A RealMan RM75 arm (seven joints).
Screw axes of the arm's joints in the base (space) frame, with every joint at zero. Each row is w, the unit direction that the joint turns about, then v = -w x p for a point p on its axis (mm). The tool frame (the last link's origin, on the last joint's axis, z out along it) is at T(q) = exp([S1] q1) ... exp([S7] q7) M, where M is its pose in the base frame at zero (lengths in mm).
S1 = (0, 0, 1, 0.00, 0.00, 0.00)
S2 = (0, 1, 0, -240.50, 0.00, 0.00)
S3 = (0, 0, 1, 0.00, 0.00, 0.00)
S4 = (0, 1, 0, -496.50, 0.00, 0.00)
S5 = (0, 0, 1, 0.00, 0.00, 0.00)
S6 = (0, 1, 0, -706.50, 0.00, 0.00)
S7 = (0, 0, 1, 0.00, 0.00, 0.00)
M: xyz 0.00 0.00 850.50 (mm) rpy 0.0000 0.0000 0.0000 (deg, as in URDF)
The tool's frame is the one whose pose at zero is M.
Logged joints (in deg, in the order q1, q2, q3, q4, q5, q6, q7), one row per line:
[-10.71, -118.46, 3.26, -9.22, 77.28, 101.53, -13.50]
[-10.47, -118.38, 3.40, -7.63, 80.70, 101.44, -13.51]
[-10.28, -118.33, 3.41, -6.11, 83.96, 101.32, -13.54]
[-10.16, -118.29, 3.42, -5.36, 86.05, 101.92, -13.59]
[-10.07, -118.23, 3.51, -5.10, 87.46, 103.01, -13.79]
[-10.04, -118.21, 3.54, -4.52, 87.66, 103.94, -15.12]
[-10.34, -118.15, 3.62, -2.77, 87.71, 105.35, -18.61]
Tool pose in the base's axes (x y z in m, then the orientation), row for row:
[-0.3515, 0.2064, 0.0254, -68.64, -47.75, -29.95]
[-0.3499, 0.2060, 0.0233, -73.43, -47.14, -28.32]
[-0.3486, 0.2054, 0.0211, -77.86, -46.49, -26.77]
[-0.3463, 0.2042, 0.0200, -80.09, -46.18, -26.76]
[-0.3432, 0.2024, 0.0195, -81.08, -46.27, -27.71]
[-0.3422, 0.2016, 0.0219, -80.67, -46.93, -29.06]
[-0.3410, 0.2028, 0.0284, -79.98, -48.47, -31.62]
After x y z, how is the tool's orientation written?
As angles about the fixed x, y, z axes (roll, pitch, yaw), in degrees.
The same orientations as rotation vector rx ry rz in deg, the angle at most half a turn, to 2 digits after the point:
[-75.45, -24.49, -53.66]
[-79.24, -22.97, -53.48]
[-82.76, -21.58, -53.20]
[-84.78, -20.38, -53.66]
[-85.97, -19.36, -54.77]
[-86.02, -19.15, -56.16]
[-86.26, -18.98, -58.99]

